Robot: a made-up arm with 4 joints.
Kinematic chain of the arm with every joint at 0, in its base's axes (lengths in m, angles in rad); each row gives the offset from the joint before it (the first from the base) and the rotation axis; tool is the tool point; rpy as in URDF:
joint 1: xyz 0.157 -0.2 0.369 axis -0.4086 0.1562 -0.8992
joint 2: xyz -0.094 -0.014 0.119 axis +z
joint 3: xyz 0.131 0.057 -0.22 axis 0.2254 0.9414 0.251
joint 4: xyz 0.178 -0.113 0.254 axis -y
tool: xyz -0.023 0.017 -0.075 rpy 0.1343 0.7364 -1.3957
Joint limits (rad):
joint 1: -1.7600..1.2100
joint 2: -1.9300..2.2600
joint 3: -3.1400..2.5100
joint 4: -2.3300..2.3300
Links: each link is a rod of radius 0.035 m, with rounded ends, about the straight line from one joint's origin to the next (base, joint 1, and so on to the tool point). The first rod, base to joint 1, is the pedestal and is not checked.
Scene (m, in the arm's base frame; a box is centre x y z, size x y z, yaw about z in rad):
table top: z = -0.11
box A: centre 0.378 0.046 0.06 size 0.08 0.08 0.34 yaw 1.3
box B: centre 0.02 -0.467 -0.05 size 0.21 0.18 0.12 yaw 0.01
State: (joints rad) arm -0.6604 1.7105 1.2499 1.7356
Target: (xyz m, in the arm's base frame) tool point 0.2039 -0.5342 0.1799
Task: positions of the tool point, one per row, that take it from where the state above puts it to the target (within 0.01 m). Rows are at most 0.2 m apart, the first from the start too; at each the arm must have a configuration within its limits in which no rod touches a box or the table.
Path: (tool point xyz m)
1: -0.1019 0.2114 0.2390
2: 0.0888 0.2361 0.2847
3: 0.2637 0.1725 0.3177
4: 0.3780 0.0460 0.3505
5: 0.4656 -0.0968 0.2614
6: 0.4605 -0.2780 0.1993
7: 0.3631 -0.4396 0.1736
8: 0.2039 -0.5342 0.1799

